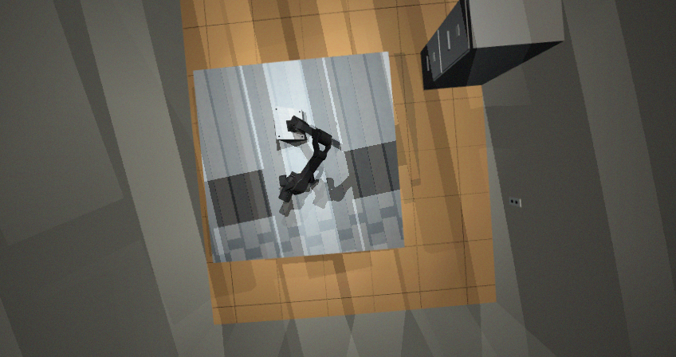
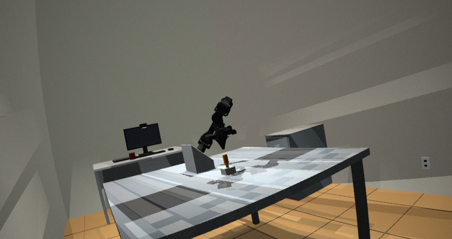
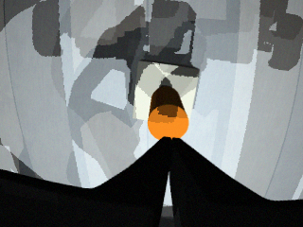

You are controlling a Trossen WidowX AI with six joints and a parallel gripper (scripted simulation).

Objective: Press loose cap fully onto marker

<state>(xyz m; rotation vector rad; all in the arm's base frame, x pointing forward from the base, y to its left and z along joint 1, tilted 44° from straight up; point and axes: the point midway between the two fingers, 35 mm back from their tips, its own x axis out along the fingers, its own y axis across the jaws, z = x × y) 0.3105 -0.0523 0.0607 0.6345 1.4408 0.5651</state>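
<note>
Right now the orange cap is 60 mm below my gripper tip. Also, from my gripper tip: cream holder block: 130 mm below.
</note>
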